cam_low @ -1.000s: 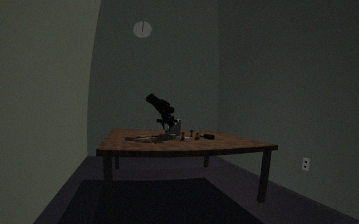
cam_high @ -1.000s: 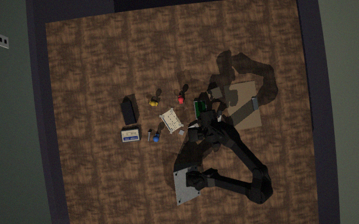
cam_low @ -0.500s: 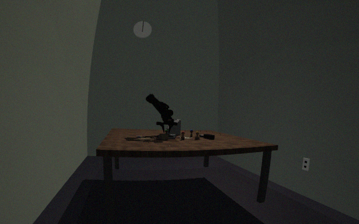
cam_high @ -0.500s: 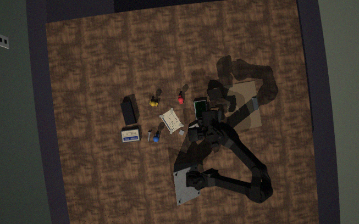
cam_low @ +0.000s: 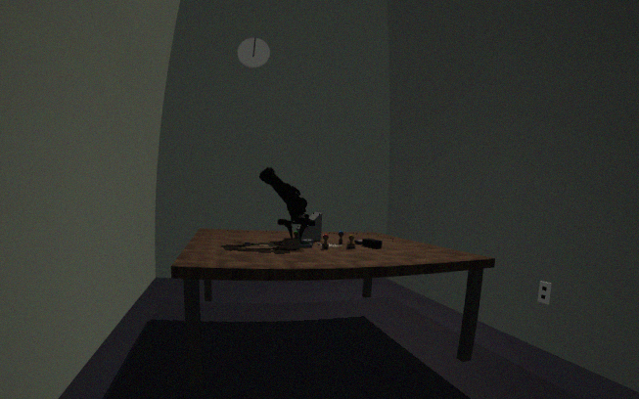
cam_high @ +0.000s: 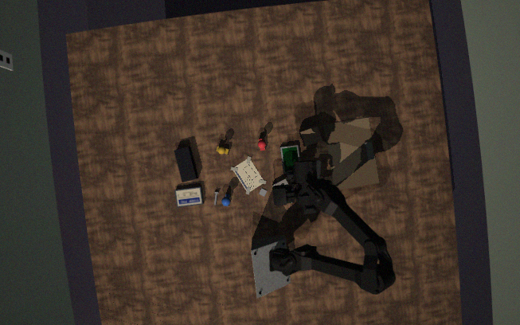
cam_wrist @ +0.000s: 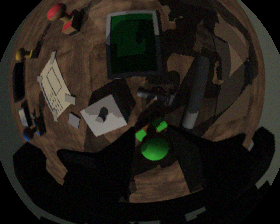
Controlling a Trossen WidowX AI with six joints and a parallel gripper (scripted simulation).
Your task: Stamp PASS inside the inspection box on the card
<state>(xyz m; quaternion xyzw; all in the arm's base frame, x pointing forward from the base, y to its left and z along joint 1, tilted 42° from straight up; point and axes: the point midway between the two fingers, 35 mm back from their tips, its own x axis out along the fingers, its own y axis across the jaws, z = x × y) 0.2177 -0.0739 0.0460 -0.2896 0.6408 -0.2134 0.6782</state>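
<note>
My gripper tip is now right at the green-knobbed stamp. Round my gripper tip: green ink pad 10 cm ahead, 3 cm to the left, 2 cm below; white card 17 cm to the left, 5 cm ahead, 2 cm below; white marker 6 cm to the right, 1 cm below, 1 cm ahead.
</note>
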